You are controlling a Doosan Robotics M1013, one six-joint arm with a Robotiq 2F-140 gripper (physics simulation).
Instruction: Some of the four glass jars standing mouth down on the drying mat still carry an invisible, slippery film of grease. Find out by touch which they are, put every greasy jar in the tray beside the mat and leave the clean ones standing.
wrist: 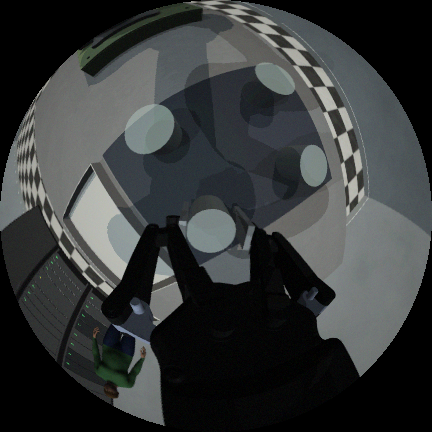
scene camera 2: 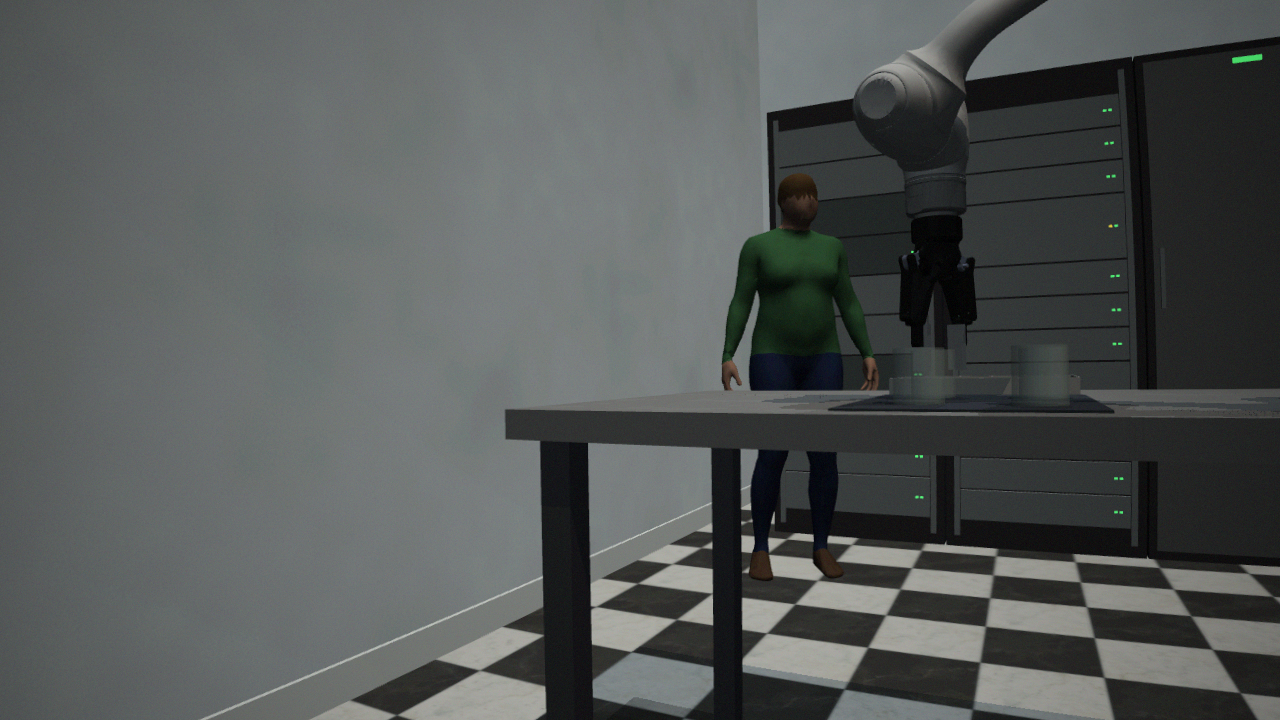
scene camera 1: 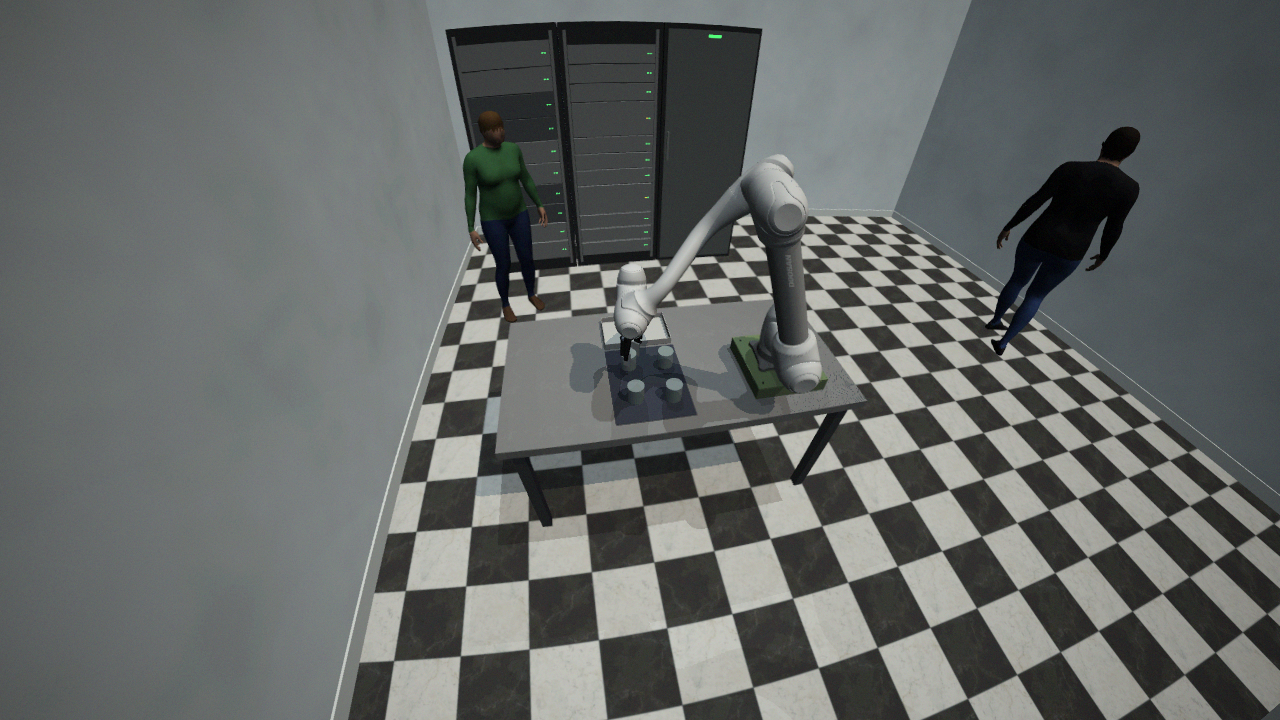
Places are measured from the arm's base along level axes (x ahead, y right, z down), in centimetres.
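Where they show: gripper, between the fingertips: [wrist: 210, 213] [scene camera 2: 940, 370] [scene camera 1: 631, 360].
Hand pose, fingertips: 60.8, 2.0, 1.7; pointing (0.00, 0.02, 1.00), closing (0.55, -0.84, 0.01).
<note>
Each offset is from my fingertips to the top centre of the thing, as dx, dy, dz. Level surfaces: height alone.
My gripper [scene camera 1: 628, 351] [scene camera 2: 939, 343] [wrist: 210, 213] points down, shut on the back left glass jar @[+1.3, +0.8, -3.2] [scene camera 1: 631, 363] [wrist: 211, 233], with a finger on each side of it. That jar stands mouth down on the dark drying mat @[dz +4.2] [scene camera 1: 657, 414] [scene camera 2: 859, 405] [wrist: 200, 160]. A finger partly hides it in scene camera 1. The back right jar @[-14.3, +1.6, -3.2] [scene camera 1: 665, 359] [wrist: 149, 128], front left jar @[-0.9, -17.5, -3.2] [scene camera 1: 635, 392] [scene camera 2: 920, 386] [wrist: 313, 166] and front right jar @[-15.7, -17.4, -3.2] [scene camera 1: 674, 390] [scene camera 2: 1041, 376] [wrist: 274, 78] stand apart from each other on the mat. The film of grease cannot be seen.
The pale tray @[-2.6, +23.6, +1.4] [scene camera 1: 657, 329] [wrist: 90, 195] lies beside the mat at the back of the grey table [scene camera 1: 546, 394] [scene camera 2: 671, 428]. The green robot base plate [scene camera 1: 759, 380] [wrist: 145, 35] is at the table's right. A person in green [scene camera 1: 497, 183] [scene camera 2: 796, 291] [wrist: 117, 365] stands behind the table.
</note>
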